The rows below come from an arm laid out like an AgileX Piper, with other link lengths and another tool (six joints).
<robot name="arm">
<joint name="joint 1" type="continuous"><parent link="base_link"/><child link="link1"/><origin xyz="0 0 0.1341" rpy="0 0 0"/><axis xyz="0 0 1"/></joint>
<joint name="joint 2" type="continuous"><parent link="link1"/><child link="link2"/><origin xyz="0 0 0" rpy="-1.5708 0 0"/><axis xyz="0 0 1"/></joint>
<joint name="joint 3" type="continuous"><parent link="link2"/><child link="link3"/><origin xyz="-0.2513 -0.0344 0" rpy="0 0 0"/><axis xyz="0 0 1"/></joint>
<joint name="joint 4" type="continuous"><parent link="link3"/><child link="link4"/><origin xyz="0.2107 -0.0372 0" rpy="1.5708 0 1.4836"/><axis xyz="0 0 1"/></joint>
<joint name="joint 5" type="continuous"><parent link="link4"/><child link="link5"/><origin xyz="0 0 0" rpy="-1.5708 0 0"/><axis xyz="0 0 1"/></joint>
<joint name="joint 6" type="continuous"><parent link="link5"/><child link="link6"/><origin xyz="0 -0.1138 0" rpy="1.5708 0 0"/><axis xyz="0 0 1"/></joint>
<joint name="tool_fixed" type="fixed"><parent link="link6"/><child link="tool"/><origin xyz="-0.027 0.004 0.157" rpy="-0.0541 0 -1.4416"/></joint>
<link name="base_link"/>
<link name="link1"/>
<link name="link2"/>
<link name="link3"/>
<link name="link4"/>
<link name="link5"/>
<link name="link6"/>
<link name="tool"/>
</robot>
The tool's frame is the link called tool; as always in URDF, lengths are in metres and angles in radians. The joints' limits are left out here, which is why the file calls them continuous.
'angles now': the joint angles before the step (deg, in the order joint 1, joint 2, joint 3, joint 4, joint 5, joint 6). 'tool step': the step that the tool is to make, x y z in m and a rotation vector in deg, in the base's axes. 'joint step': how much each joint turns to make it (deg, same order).
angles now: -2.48 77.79 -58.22 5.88 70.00 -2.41
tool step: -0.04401 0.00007 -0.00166 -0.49 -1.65 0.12
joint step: -0.01 -12.11 10.32 -0.43 0.13 -0.01
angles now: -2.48 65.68 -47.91 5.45 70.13 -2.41
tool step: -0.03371 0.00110 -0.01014 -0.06 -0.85 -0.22
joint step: -0.01 -9.27 8.26 -0.06 0.14 0.24
